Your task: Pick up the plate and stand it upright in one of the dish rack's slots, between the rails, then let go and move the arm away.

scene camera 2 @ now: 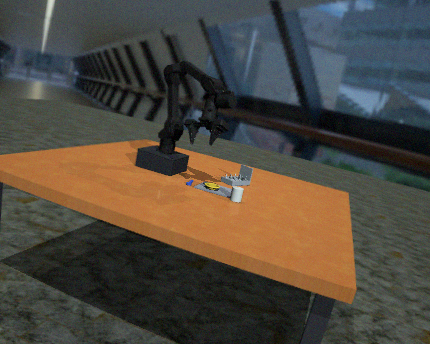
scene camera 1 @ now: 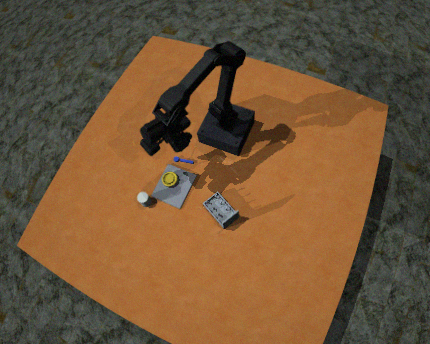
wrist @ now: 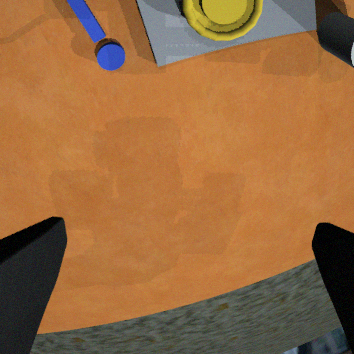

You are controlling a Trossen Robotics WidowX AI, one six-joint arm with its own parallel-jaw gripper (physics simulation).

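Observation:
A round yellow plate (scene camera 1: 169, 179) (scene camera 2: 212, 186) (wrist: 223, 7) lies flat on a grey square board (scene camera 1: 175, 197) (scene camera 2: 224, 192) (wrist: 167, 47); its upper part is cut off in the wrist view. The grey dish rack (scene camera 1: 220, 210) (scene camera 2: 244, 175) stands on the table beside the board, with small pegs inside and a taller wall at one end. It does not show in the wrist view. My gripper (scene camera 1: 166, 149) (scene camera 2: 202, 143) (wrist: 194, 235) is wide open and empty. It hangs above the table, off to the robot's side of the plate, with its fingers pointing down.
A blue spoon-like piece (scene camera 1: 184, 160) (scene camera 2: 189, 183) (wrist: 110, 55) lies near the board, on the arm's side. A white cylinder (scene camera 1: 143, 198) (scene camera 2: 237, 194) stands close to the board's other side. The arm's dark base (scene camera 1: 226, 131) (scene camera 2: 162, 160) stands on the orange table (scene camera 1: 165, 280) (scene camera 2: 280, 225) (wrist: 150, 150).

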